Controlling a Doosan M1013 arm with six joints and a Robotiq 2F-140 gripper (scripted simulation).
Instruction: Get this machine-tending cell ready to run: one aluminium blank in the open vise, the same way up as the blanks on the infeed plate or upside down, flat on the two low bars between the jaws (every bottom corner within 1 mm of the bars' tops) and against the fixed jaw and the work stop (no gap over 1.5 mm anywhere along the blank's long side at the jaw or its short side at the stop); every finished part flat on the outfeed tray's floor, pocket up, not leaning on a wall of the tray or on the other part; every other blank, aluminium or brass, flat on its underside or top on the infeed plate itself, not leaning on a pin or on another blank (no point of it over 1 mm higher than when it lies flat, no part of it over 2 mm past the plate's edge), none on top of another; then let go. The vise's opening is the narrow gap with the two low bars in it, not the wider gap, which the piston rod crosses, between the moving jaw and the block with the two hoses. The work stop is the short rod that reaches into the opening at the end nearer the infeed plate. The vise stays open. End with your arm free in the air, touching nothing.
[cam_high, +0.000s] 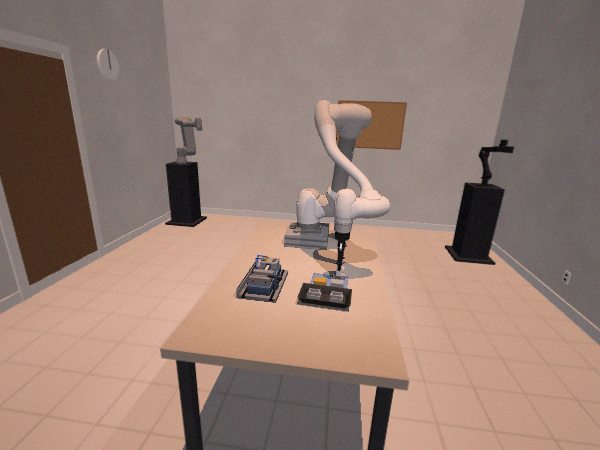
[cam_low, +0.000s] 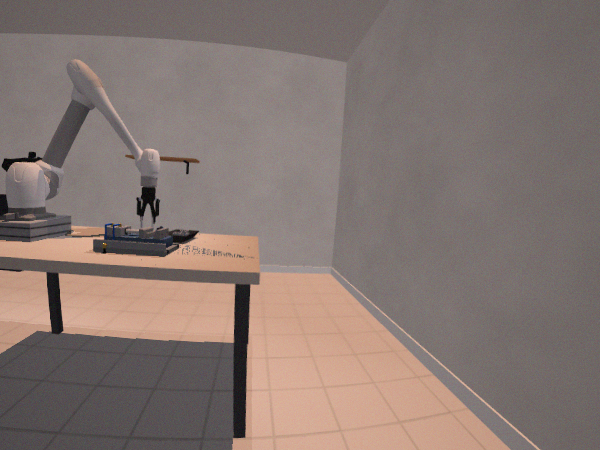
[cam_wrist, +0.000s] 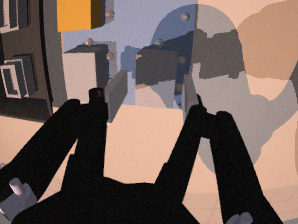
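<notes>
The grey aluminium blank is 50 mm below my hand. Round my hand: piston rod 100 mm ahead, 370 mm to the right; vise plate 40 mm ahead, 50 mm to the right, 70 mm below; brass blank 90 mm ahead, 90 mm to the right, 50 mm below.
</notes>
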